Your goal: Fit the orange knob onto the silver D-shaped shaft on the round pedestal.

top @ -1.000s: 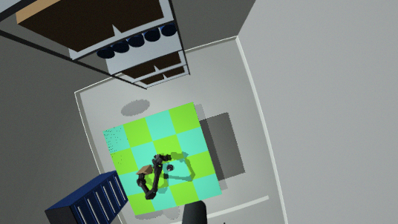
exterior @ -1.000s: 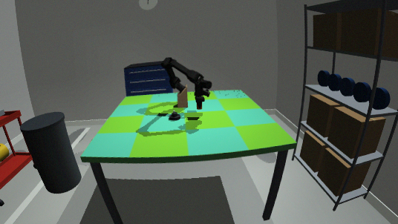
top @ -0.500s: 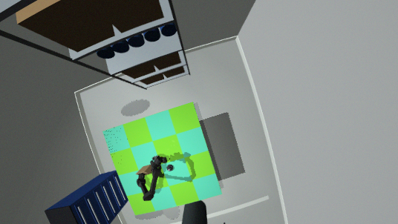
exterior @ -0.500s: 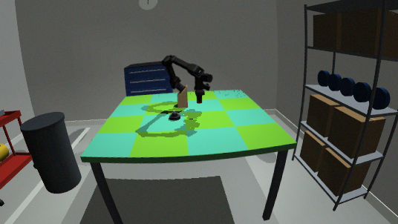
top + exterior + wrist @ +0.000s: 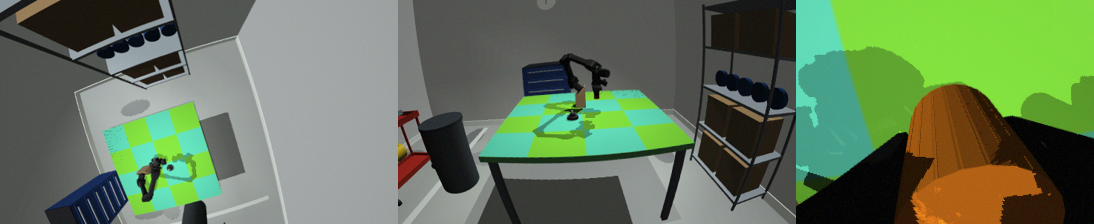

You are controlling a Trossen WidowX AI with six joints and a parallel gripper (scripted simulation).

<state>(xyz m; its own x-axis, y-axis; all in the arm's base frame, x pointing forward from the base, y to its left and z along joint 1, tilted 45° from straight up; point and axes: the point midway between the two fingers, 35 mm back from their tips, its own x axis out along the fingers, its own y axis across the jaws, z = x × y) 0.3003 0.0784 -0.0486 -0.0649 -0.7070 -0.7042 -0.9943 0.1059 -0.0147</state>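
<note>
Now: the dark round pedestal 180 mm to the right of my gripper tip and 120 mm below it. Round my gripper tip: orange knob (30 mm above).
</note>
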